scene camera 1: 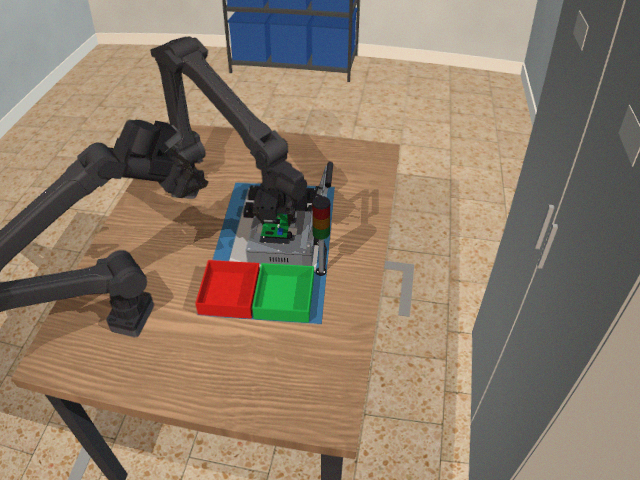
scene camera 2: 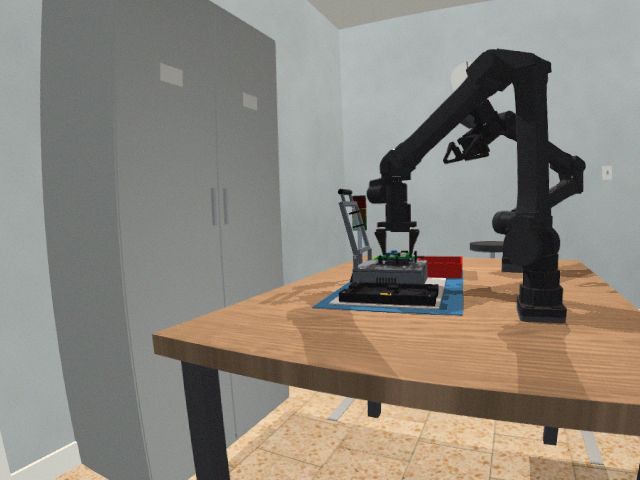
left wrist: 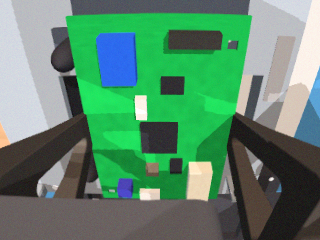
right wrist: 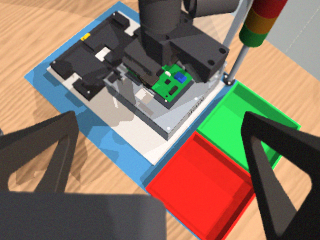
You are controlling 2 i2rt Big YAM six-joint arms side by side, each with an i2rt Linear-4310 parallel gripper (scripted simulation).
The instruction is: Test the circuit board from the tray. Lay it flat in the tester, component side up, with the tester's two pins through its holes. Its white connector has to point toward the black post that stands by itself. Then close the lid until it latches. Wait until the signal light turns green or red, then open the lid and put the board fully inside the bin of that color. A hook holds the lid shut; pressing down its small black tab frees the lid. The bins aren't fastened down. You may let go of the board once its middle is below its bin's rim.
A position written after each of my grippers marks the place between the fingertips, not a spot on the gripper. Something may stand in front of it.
I see my left gripper (scene camera 2: pixel 397 257), my right gripper (scene camera 1: pixel 198 174), a green circuit board (left wrist: pixel 159 91), a red bin (scene camera 1: pixel 225 283), a green bin (scene camera 1: pixel 287 290) and a grey tester (scene camera 2: pixel 362 293).
The green circuit board also shows in the right wrist view (right wrist: pixel 173 79). The red bin is seen too in scene camera 2 (scene camera 2: pixel 437 266). The green bin also shows in the right wrist view (right wrist: pixel 223 124). The left wrist view does not show the red bin: it is out of frame. The left wrist view does not show the green bin: it is out of frame.
